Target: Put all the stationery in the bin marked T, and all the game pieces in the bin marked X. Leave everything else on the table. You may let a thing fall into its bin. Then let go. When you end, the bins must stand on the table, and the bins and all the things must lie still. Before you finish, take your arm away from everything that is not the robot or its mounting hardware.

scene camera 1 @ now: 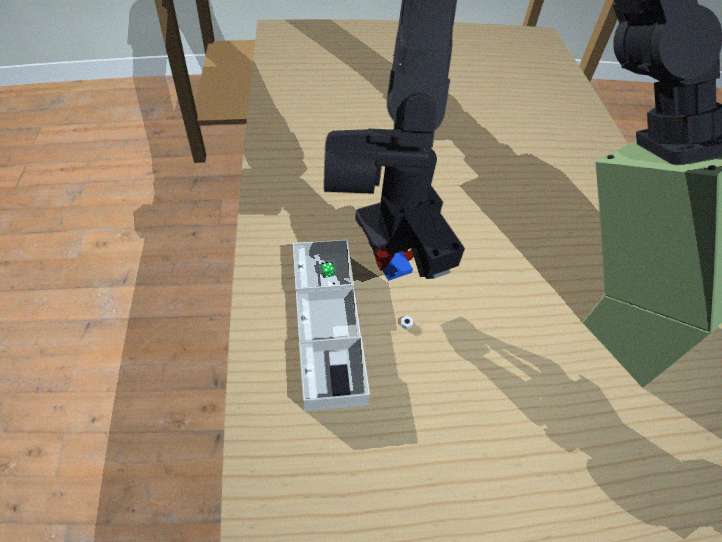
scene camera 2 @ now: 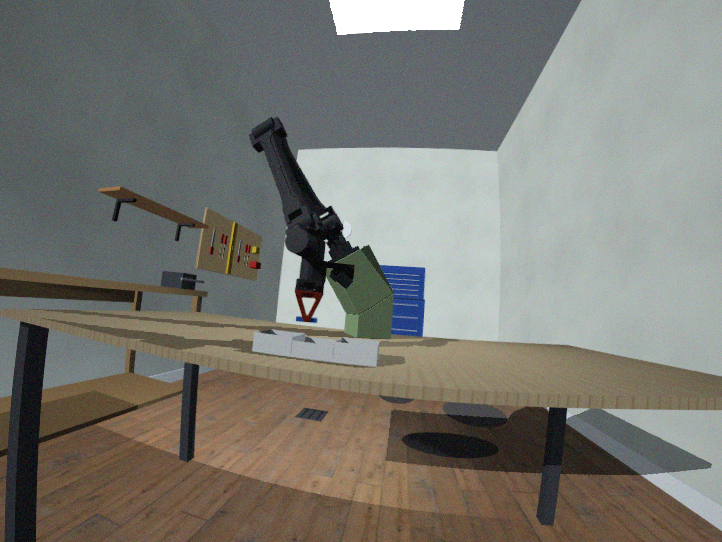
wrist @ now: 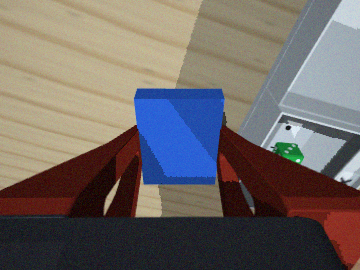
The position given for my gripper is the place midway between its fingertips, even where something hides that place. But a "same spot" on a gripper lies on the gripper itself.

my gripper: scene camera 1; scene camera 2 306,321; wrist
grey bin: scene camera 1; scene camera 2 352,351; wrist
same spot on my gripper: (wrist: 298,211) = (scene camera 1: 393,254)
same spot on grey bin: (wrist: 318,95) = (scene camera 1: 328,301)
